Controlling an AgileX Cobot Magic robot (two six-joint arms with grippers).
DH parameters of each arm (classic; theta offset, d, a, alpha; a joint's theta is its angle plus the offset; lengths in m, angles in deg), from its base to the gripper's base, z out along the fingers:
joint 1: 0 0.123 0 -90
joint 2: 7.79 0 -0.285 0
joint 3: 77.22 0 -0.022 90
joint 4: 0 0.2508 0 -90
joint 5: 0 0 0.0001 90
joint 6: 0 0.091 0 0
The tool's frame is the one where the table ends.
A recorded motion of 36 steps. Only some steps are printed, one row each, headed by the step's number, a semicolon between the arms.
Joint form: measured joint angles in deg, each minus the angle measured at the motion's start. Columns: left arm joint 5, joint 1, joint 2, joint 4, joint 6, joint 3; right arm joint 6, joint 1, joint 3, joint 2, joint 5, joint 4.
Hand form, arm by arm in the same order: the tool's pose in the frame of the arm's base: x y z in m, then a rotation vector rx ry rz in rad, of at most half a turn. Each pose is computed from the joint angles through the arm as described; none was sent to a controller.
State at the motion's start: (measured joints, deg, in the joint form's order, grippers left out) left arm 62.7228 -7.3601 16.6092 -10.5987 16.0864 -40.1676; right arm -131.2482 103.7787 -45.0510 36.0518 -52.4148 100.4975
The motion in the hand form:
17: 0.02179 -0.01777 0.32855 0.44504 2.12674 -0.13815; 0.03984 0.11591 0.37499 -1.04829 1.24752 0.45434
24: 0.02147 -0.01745 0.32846 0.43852 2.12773 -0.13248; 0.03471 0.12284 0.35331 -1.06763 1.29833 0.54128
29: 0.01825 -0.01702 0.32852 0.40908 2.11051 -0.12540; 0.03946 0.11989 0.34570 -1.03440 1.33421 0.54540
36: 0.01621 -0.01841 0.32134 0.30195 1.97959 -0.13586; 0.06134 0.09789 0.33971 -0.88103 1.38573 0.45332
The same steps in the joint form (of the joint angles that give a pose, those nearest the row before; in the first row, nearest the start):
17: 1.04 0.00 0.00 0.13 -0.04 0.00; 5.06 0.00 5.59 0.34 4.54 0.00
24: 1.13 0.36 -0.11 0.23 -0.05 0.00; 12.19 -0.20 9.67 0.66 7.97 0.00
29: 0.85 1.64 -1.24 -0.09 -0.20 0.16; 14.53 -3.30 11.43 -0.17 9.71 0.00
36: -6.80 4.98 -5.65 -2.99 -0.56 4.13; 14.85 -18.18 14.16 -4.26 15.51 0.00

